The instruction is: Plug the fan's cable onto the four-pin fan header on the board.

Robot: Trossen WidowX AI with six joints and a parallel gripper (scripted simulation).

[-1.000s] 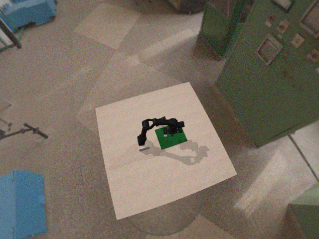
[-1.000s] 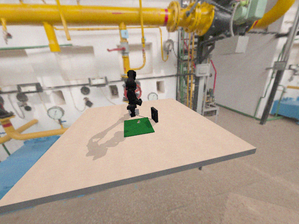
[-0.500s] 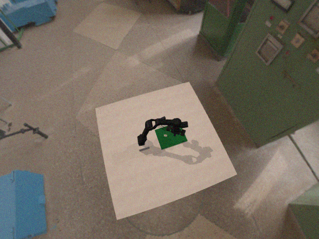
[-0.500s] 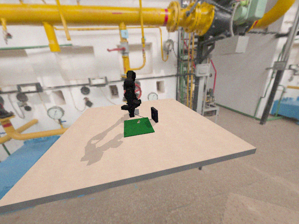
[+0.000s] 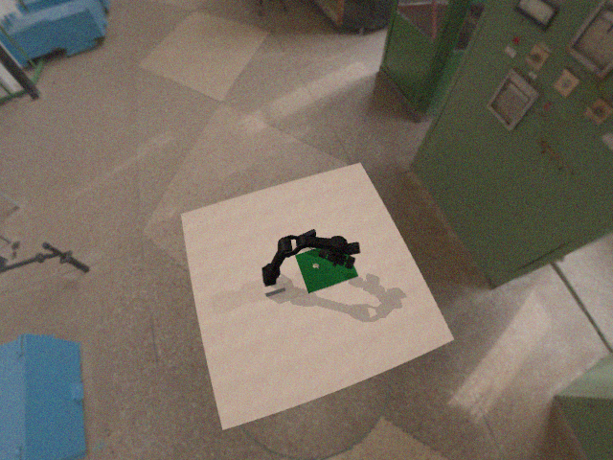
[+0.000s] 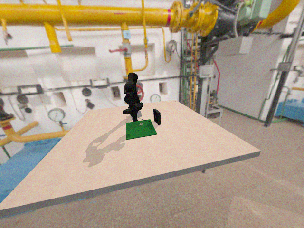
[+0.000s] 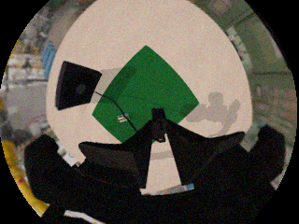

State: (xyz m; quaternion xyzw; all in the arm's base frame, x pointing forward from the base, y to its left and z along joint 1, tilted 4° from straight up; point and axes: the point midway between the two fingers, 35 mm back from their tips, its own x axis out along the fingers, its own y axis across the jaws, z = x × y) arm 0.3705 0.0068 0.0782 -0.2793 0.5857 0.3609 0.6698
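My gripper tip is now 13 cm above the green board, 4 cm past it and 2 cm to the right of it. From my gripper tip the other things lie so: dark plug (1 cm to the right, 1 cm below); black fan (18 cm to the left, 12 cm behind, 5 cm below).
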